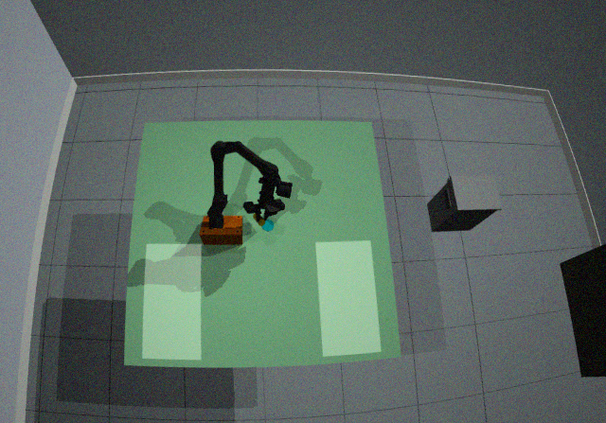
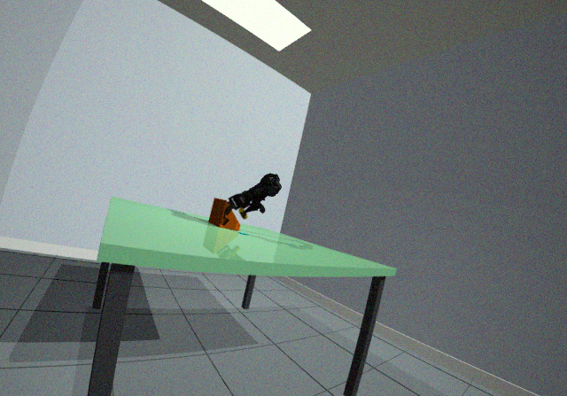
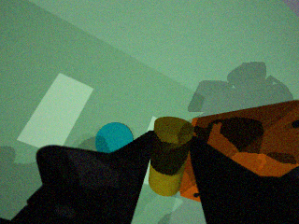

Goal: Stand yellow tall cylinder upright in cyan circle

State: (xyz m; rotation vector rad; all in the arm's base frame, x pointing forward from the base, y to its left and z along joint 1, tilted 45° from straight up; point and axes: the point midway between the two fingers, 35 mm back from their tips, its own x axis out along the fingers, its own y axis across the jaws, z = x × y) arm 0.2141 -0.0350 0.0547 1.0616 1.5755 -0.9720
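My gripper tip is 120 mm above the cyan circle, 40 mm short of it and 20 mm to the right of it. The rest, counted from my gripper tip: yellow cylinder (20 mm to the left, 10 mm below, 10 mm behind).
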